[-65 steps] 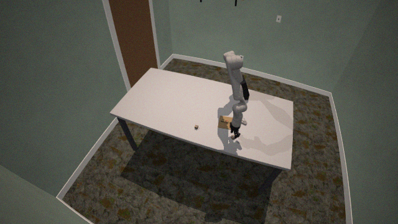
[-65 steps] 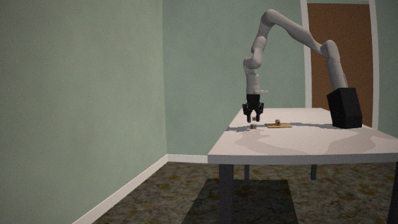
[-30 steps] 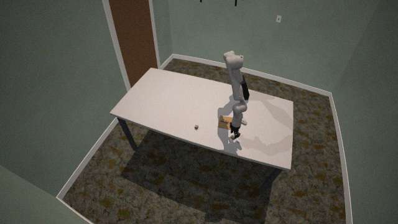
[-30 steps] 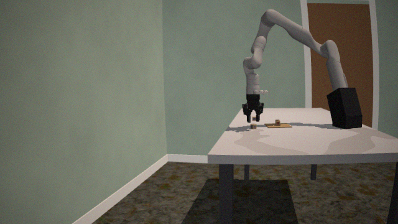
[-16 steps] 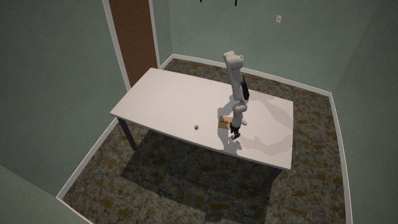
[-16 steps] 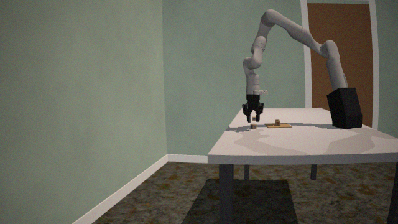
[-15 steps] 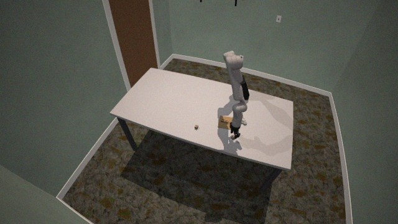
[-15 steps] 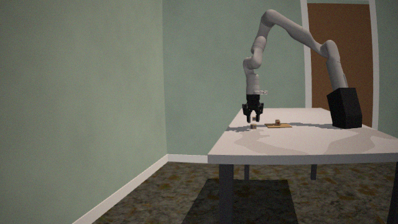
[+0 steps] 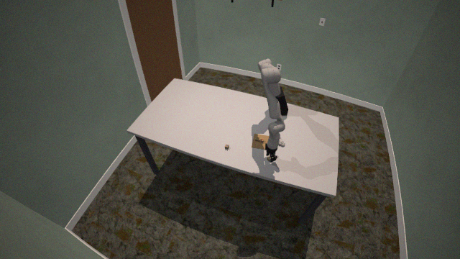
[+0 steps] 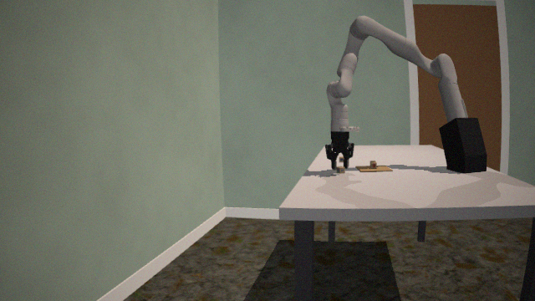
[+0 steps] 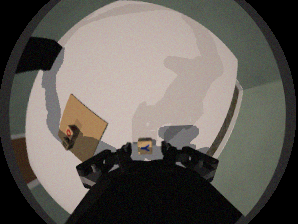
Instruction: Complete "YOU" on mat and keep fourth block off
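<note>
Now: the tan mat 130 mm behind my hand, 110 mm to the right of it and 30 mm below it.
</note>
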